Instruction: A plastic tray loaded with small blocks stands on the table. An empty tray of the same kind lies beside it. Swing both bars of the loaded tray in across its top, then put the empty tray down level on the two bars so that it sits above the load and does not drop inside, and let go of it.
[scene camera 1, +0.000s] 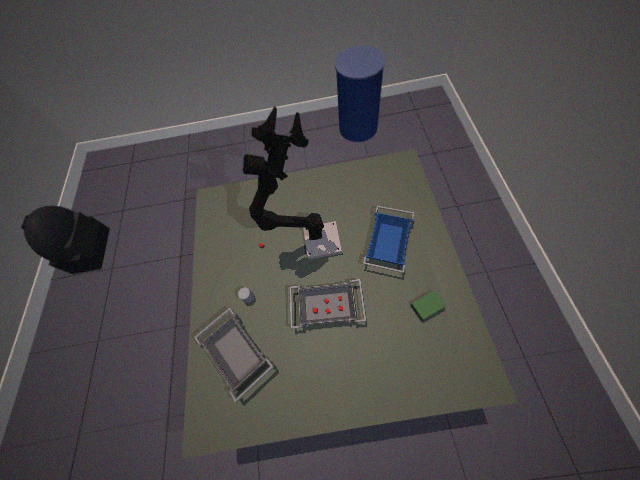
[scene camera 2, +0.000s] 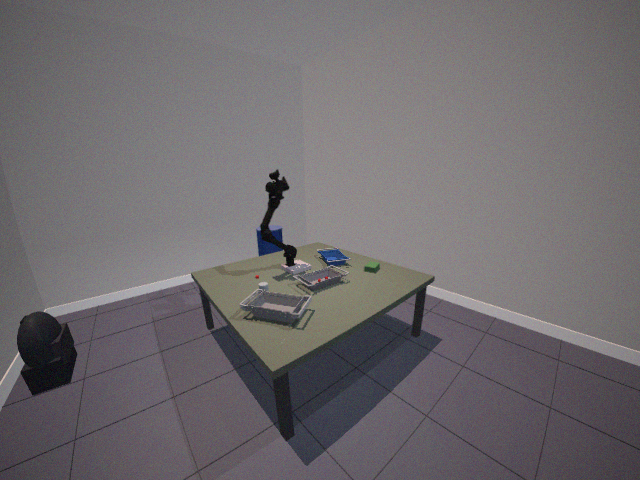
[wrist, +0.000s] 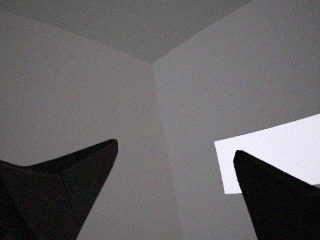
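Gripper (scene camera 1: 287, 109), (wrist: 176, 151): open, holding nothing. Blue tray (scene camera 1: 388, 242): visible there, and out of frame in the wrist view.
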